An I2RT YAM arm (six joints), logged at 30 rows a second.
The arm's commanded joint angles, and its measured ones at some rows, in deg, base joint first. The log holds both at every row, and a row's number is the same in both.
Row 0, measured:
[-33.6, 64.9, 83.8, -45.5, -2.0, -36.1]
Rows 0 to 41, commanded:
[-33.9, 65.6, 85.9, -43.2, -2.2, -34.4]
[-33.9, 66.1, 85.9, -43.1, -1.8, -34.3]
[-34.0, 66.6, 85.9, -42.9, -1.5, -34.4]
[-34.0, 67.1, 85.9, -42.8, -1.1, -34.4]
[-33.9, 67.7, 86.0, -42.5, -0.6, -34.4]
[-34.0, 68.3, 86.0, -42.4, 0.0, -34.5]
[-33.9, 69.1, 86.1, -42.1, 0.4, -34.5]
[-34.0, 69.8, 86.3, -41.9, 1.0, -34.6]
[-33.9, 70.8, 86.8, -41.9, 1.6, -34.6]
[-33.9, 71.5, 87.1, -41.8, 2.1, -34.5]
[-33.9, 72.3, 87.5, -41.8, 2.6, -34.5]
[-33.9, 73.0, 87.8, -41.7, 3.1, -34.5]
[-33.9, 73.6, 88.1, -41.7, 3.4, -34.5]
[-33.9, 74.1, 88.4, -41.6, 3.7, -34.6]
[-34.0, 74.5, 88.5, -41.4, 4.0, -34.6]
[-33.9, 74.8, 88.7, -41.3, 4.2, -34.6]
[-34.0, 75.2, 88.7, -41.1, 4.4, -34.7]
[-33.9, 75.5, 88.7, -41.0, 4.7, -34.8]
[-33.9, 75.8, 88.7, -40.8, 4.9, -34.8]
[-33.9, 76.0, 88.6, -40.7, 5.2, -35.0]
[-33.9, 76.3, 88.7, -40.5, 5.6, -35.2]
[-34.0, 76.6, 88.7, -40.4, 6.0, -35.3]
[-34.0, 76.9, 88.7, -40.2, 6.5, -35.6]
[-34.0, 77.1, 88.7, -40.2, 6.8, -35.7]
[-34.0, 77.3, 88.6, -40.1, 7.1, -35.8]
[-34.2, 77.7, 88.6, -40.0, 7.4, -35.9]
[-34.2, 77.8, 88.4, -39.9, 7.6, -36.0]
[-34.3, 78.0, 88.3, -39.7, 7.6, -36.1]
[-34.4, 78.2, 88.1, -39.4, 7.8, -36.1]
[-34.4, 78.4, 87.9, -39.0, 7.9, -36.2]
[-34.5, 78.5, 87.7, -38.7, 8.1, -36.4]
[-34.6, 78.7, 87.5, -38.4, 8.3, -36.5]
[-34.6, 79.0, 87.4, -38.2, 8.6, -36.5]
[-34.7, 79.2, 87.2, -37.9, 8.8, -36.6]
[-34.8, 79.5, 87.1, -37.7, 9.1, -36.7]
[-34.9, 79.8, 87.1, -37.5, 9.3, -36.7]
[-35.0, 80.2, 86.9, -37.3, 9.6, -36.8]
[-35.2, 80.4, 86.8, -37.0, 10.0, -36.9]
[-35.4, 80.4, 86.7, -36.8, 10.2, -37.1]
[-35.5, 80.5, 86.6, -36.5, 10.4, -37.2]
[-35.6, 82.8, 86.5, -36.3, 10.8, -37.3]
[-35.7, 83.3, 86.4, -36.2, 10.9, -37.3]
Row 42, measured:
[-35.3, 81.5, 83.8, -38.7, 9.2, -36.7]
